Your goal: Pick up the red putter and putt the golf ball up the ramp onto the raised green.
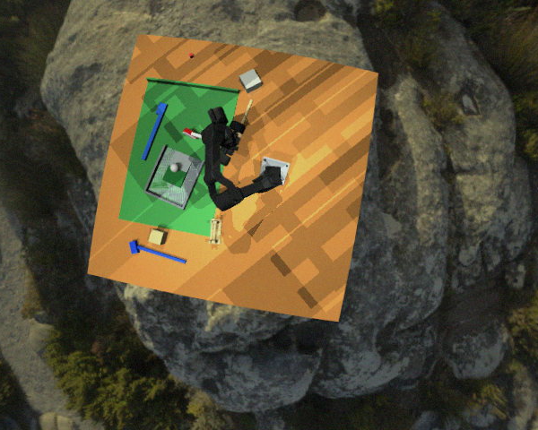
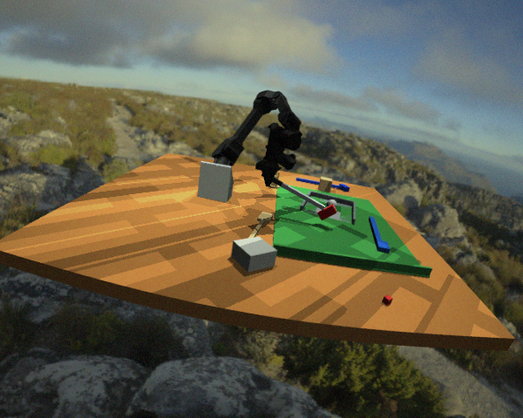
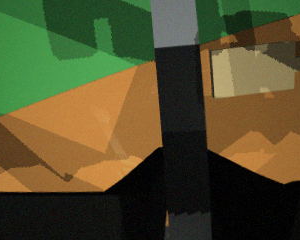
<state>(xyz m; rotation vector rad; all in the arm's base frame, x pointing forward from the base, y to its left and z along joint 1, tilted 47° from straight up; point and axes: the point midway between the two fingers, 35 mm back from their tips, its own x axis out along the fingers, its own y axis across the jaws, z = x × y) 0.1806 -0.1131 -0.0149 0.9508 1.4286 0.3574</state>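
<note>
Now: the red putter 11 cm ahead of my gripper tip, 3 cm to the right of it and 1 cm below it. Round my gripper tip: white golf ball: 28 cm ahead, 9 cm to the left, 6 cm below; then tan cube: 33 cm ahead, 43 cm to the left, 7 cm below; then small red cube: 28 cm ahead, 50 cm to the right, 9 cm below.
</note>
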